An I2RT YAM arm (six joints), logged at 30 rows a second.
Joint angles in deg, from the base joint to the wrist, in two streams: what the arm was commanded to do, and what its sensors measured. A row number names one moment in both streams.
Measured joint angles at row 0:
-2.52, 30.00, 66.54, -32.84, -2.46, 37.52
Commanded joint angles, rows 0 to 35:
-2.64, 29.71, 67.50, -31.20, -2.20, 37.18
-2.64, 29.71, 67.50, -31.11, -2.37, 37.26
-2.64, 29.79, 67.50, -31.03, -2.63, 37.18
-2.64, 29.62, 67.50, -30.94, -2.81, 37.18
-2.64, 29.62, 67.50, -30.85, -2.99, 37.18
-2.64, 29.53, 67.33, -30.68, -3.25, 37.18
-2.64, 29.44, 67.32, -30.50, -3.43, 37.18
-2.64, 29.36, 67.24, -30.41, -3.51, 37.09
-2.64, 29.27, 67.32, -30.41, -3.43, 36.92
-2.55, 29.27, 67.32, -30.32, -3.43, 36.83
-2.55, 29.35, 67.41, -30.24, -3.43, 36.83
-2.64, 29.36, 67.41, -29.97, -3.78, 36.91
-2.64, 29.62, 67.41, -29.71, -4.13, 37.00
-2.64, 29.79, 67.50, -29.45, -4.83, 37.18
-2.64, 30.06, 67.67, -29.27, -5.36, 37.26
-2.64, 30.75, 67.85, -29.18, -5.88, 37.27
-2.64, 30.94, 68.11, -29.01, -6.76, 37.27
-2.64, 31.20, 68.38, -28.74, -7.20, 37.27
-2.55, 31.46, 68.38, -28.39, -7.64, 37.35
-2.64, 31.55, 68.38, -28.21, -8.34, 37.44
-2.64, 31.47, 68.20, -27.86, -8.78, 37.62
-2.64, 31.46, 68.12, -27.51, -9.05, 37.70
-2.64, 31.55, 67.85, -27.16, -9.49, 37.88
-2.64, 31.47, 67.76, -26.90, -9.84, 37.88
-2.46, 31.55, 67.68, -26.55, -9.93, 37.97
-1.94, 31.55, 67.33, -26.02, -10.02, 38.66
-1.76, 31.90, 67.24, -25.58, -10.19, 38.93
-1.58, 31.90, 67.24, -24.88, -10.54, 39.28
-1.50, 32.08, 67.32, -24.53, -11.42, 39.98
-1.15, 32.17, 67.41, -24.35, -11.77, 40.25
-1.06, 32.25, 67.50, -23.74, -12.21, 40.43
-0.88, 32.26, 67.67, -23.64, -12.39, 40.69
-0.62, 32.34, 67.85, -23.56, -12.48, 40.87
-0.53, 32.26, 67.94, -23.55, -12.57, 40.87
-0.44, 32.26, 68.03, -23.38, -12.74, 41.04
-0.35, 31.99, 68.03, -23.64, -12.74, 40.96
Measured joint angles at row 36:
-1.06, 31.59, 66.63, -26.65, -11.11, 40.21
